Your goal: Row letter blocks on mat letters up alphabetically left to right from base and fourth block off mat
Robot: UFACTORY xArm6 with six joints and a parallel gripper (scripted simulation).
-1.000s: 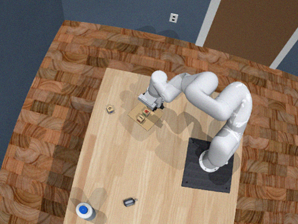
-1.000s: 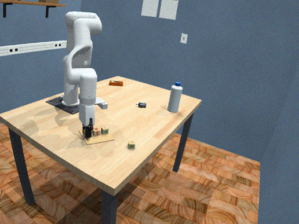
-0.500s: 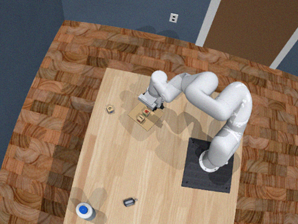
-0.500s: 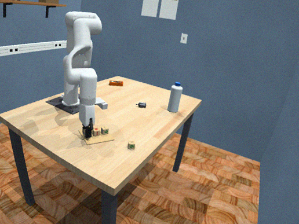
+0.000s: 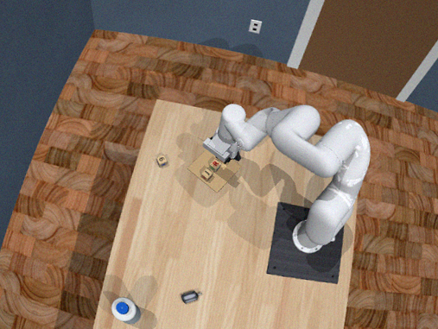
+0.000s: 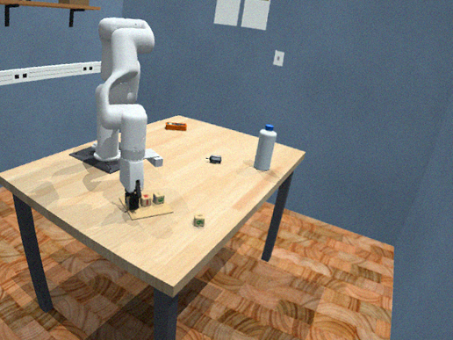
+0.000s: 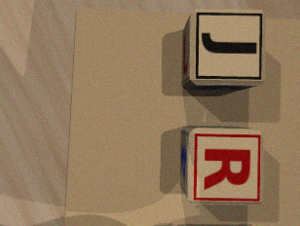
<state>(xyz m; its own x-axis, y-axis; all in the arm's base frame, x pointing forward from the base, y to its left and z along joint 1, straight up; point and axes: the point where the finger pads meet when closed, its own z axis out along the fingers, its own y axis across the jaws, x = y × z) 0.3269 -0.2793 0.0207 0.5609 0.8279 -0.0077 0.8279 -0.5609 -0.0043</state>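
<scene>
Now: hand 40 mm to the right of the tan mat, 30 mm short of it and 30 mm above it. The rest, counted from my hand: orange device 840 mm to the left, 290 mm behind, 10 mm below; then small dark object 520 mm to the left, 70 mm ahead, 10 mm below.
</scene>
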